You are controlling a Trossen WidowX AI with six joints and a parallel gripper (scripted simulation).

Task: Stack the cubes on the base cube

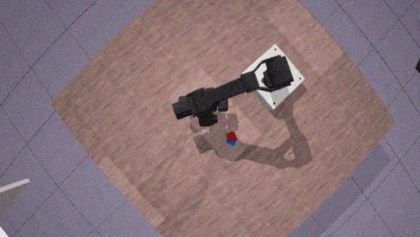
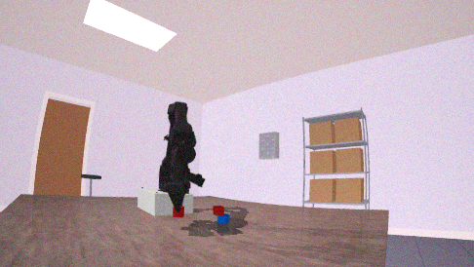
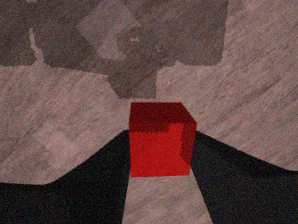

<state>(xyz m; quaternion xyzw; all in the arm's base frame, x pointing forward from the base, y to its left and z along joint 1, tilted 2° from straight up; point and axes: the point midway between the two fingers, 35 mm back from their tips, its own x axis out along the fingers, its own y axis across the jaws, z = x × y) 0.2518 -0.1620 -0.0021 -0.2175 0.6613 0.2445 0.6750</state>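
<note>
Now: the blue cube 190 mm to the left of my gripper tip, 50 mm below it and 50 mm ahead of it.
</note>
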